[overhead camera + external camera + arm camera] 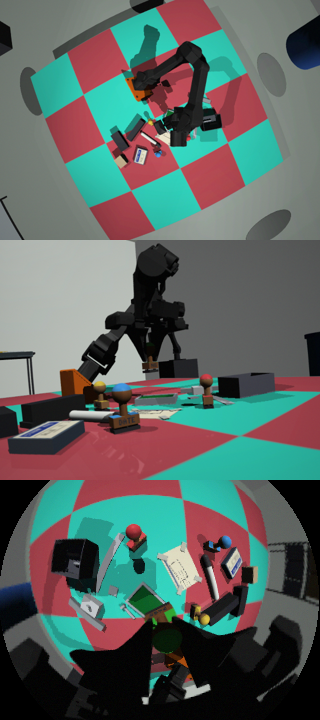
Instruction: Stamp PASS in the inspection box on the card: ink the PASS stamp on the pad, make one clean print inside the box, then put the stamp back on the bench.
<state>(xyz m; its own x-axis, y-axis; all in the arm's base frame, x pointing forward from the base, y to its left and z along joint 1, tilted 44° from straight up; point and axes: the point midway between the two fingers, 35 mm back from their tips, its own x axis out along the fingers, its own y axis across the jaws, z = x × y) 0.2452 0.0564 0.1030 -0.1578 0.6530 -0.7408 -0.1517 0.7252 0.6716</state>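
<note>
Right now my gripper tip is 10 mm past the green ink pad, 20 mm to the right of it and 90 mm above it. Also, from my gripper tip: yellow-knobbed stamp: 30 mm behind, 110 mm to the right, 80 mm below; cream card: 80 mm ahead, 50 mm to the right, 100 mm below; PASS stamp: right at my gripper tip.
</note>
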